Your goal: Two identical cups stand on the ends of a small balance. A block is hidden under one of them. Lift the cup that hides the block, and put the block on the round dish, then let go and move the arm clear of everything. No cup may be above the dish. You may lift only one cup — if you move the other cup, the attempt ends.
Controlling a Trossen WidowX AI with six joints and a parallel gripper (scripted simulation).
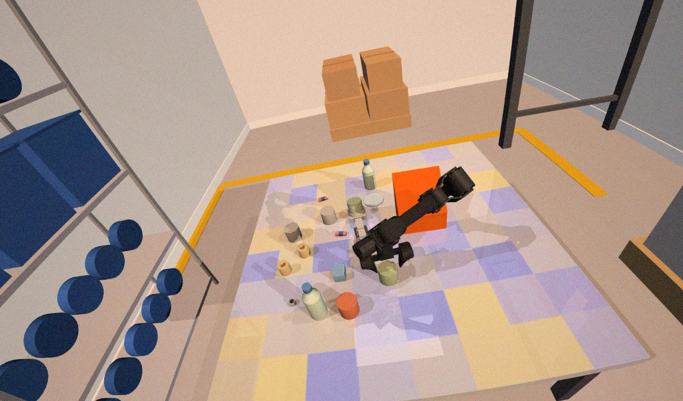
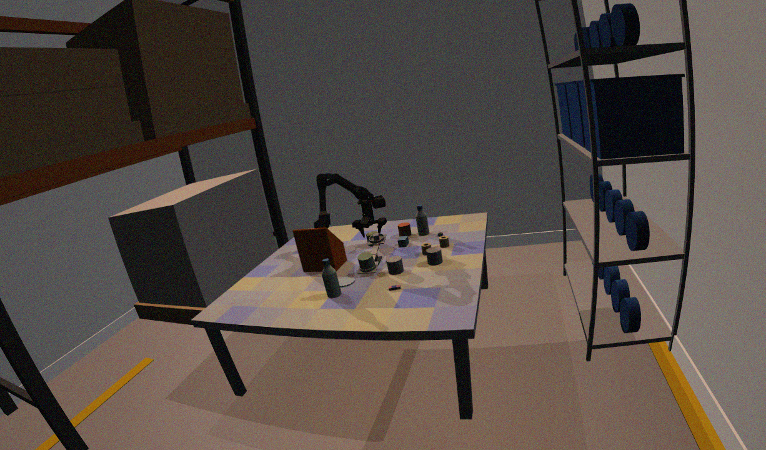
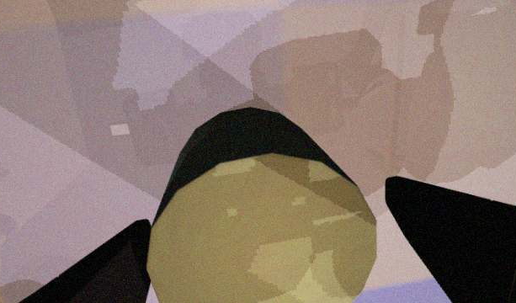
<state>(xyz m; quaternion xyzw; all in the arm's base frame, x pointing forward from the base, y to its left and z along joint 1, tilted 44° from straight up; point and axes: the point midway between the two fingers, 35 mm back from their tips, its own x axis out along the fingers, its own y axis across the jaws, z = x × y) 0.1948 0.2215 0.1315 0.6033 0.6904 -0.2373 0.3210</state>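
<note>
The round dish lies 4 cm ahead of my gripper tip, 47 cm to the right of it and 4 cm below it. Round my gripper tip: balance (11 cm ahead, 24 cm to the right, 1 cm below); then red cylinder (13 cm ahead, 13 cm to the left, 1 cm below).
</note>
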